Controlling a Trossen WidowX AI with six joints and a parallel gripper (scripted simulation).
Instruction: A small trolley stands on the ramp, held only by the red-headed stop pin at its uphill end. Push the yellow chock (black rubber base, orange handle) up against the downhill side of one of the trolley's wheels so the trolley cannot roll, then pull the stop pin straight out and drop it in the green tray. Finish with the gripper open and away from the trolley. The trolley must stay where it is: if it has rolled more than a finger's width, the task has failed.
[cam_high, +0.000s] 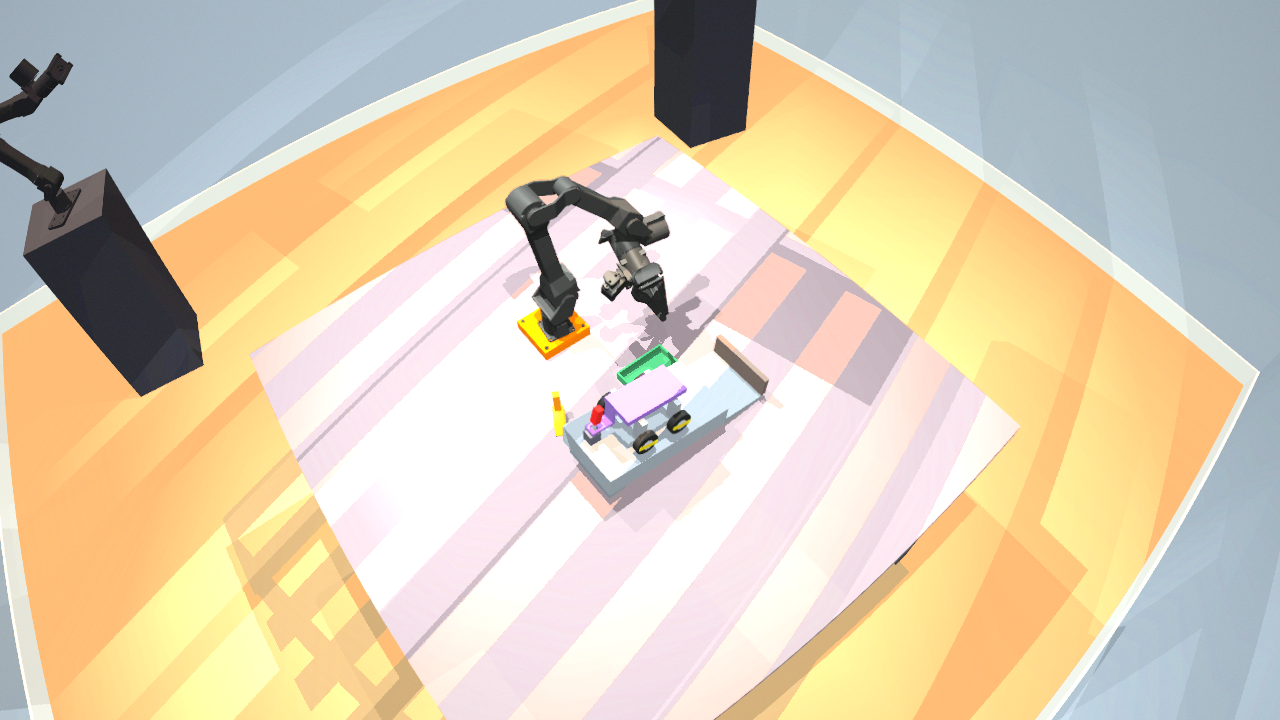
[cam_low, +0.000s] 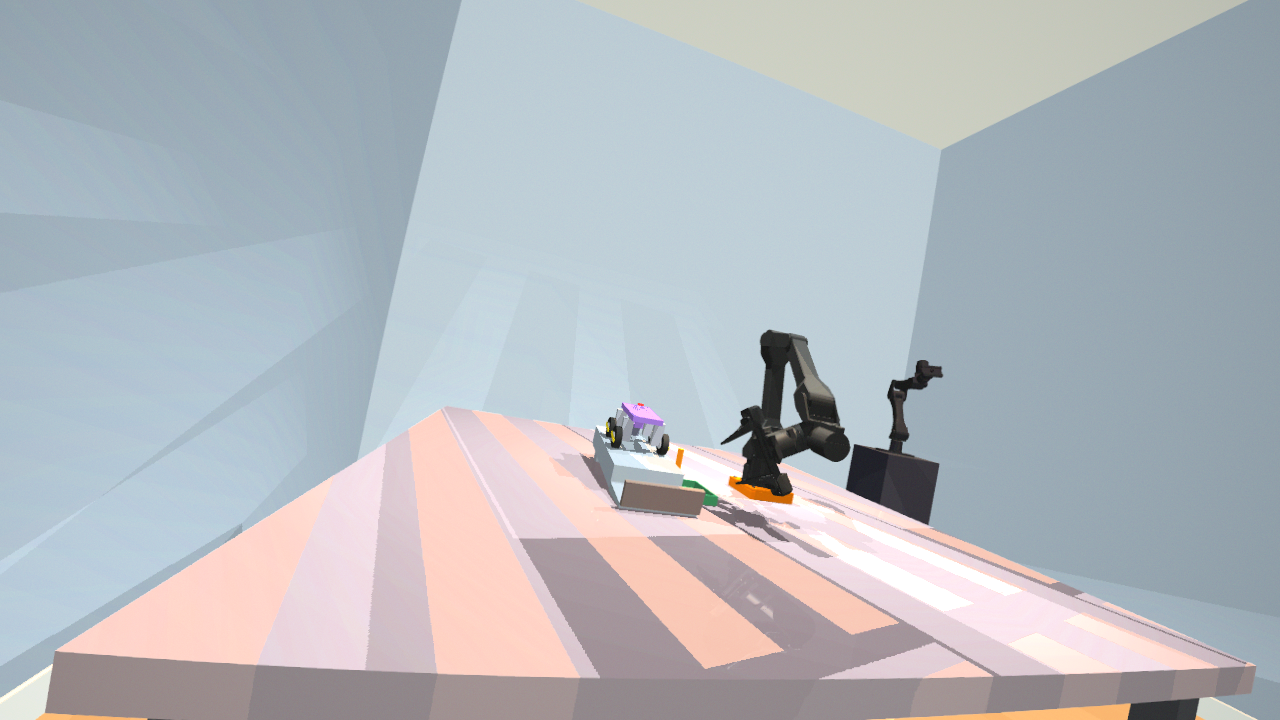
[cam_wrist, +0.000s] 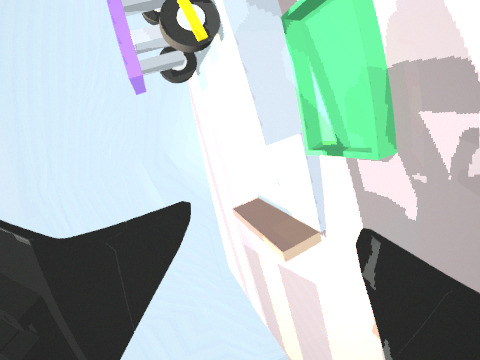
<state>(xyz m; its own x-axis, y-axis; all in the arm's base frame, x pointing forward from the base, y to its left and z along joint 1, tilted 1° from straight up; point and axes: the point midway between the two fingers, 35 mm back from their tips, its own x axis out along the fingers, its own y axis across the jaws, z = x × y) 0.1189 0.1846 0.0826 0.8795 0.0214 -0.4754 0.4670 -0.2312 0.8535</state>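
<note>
Now: gripper tip 280 mm to the left of the yellow chock, 70 mm above it and 60 mm short of it. Also, from my gripper tip: green tray (100 mm below, 70 mm to the right, 50 mm ahead); purple-decked trolley (180 mm ahead, 160 mm to the right, 20 mm above); brown end wall (140 mm ahead, 100 mm to the left, 60 mm below).
</note>
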